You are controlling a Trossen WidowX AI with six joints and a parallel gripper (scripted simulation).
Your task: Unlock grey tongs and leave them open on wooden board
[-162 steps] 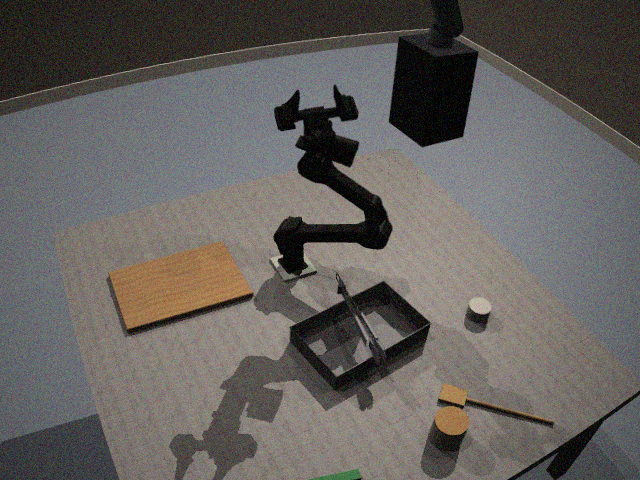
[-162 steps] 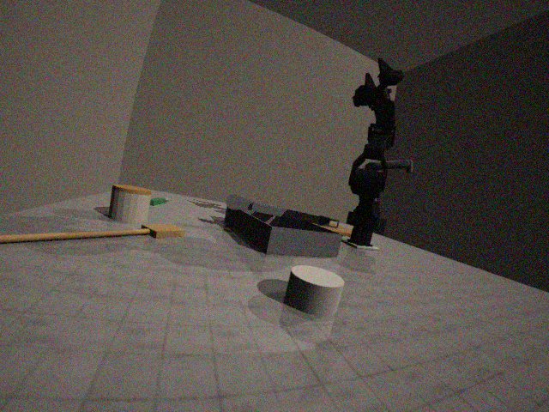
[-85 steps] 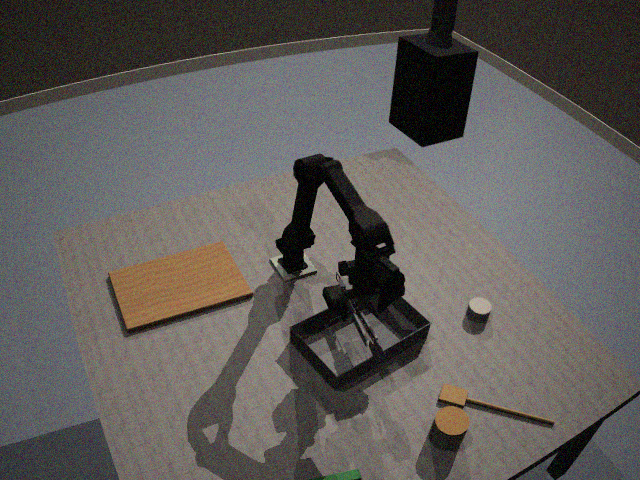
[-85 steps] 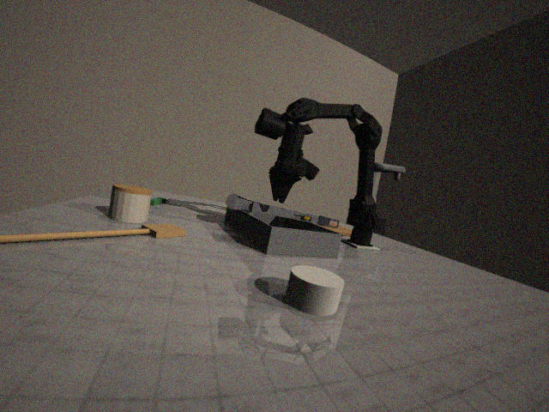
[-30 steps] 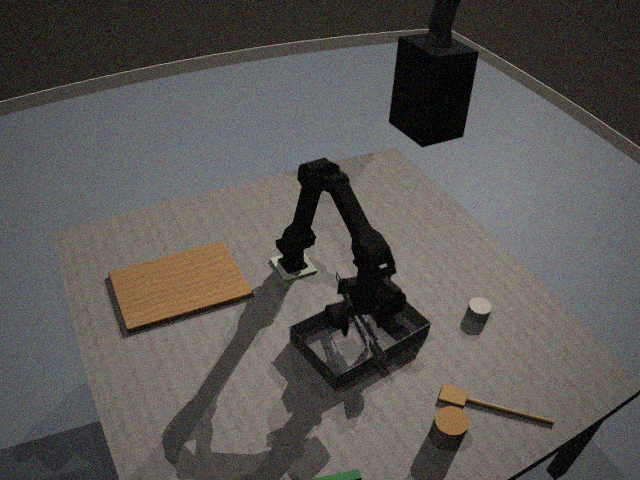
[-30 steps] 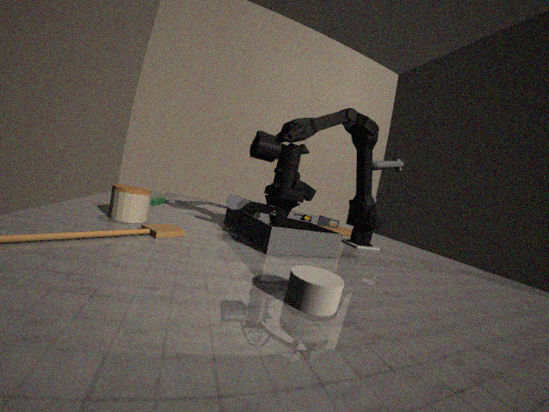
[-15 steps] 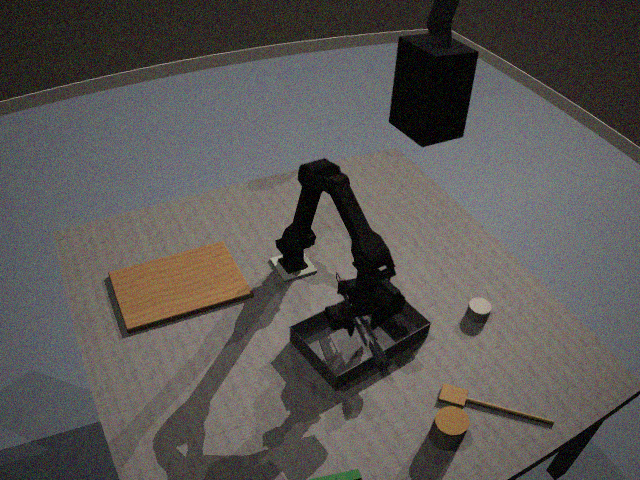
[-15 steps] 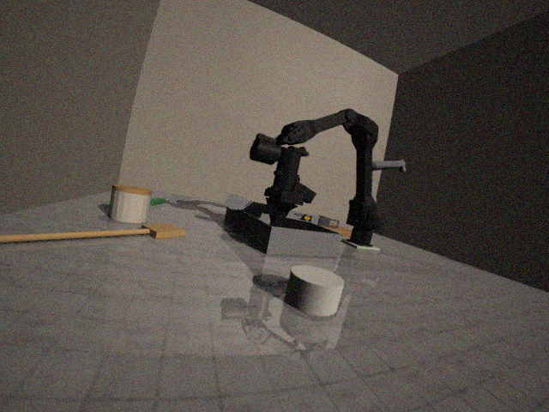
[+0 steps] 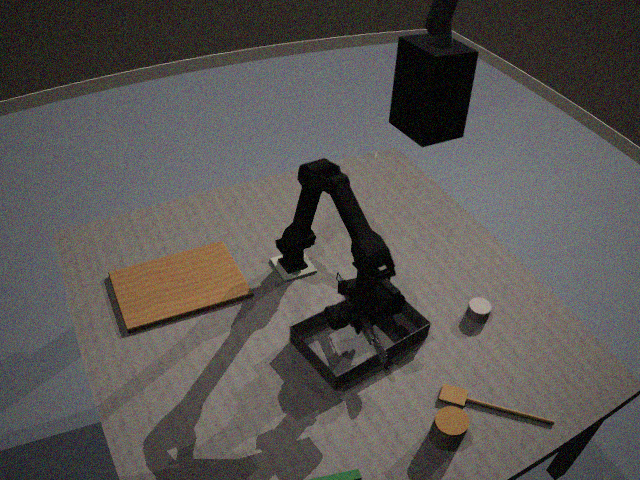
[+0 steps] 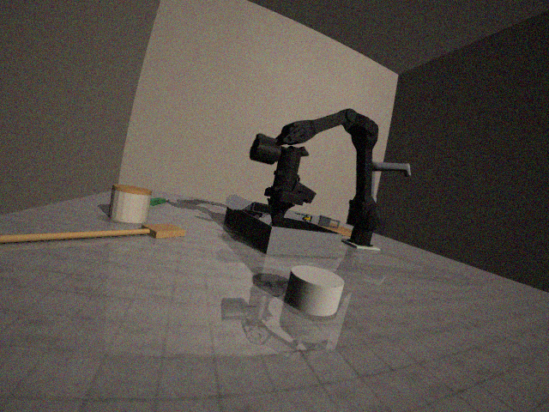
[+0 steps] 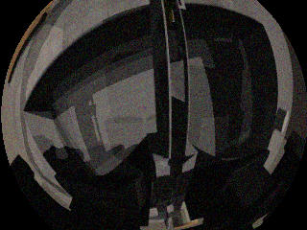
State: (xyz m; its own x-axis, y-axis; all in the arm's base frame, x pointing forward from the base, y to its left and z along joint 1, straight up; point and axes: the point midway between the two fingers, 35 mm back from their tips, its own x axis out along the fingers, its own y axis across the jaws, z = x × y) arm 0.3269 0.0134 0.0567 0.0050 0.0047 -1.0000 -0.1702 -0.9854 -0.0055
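Right now my gripper tip is right at the roasting tin. Round my gripper tip: wooden board: 390 mm behind, 340 mm to the right, 20 mm below; white cylinder: 90 mm ahead, 340 mm to the left, 10 mm below; cork-topped jar: 350 mm ahead, 10 mm to the left, 10 mm above.
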